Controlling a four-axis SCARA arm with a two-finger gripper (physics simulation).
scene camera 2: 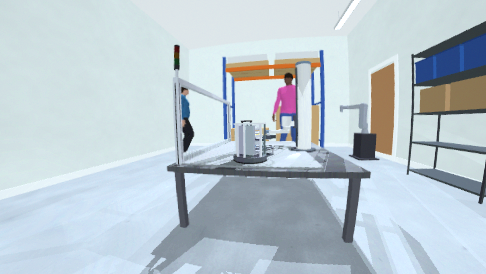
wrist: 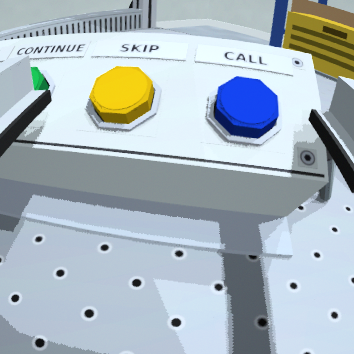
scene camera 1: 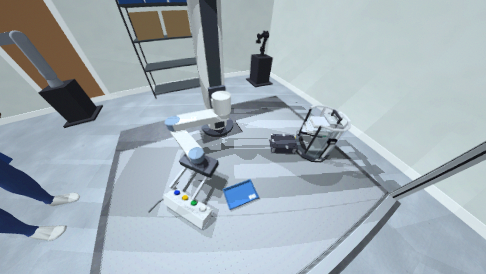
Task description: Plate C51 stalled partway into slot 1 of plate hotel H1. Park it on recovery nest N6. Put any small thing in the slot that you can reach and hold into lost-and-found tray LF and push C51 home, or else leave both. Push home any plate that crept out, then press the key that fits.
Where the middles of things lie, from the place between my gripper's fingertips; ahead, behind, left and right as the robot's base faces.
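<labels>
The round plate rack (scene camera 1: 317,148) is 850 mm to the left of my hand and 70 mm above it; going by their middles, of the things named here the rack is the farthest from my hand. I find the blue CALL button (wrist: 245,106) 20 mm behind my hand, 20 mm to the right of it and 10 mm below it. As for the yellow SKIP button (wrist: 123,93), it is 10 mm below my hand, 10 mm to the left of it and 20 mm ahead of it.
</labels>
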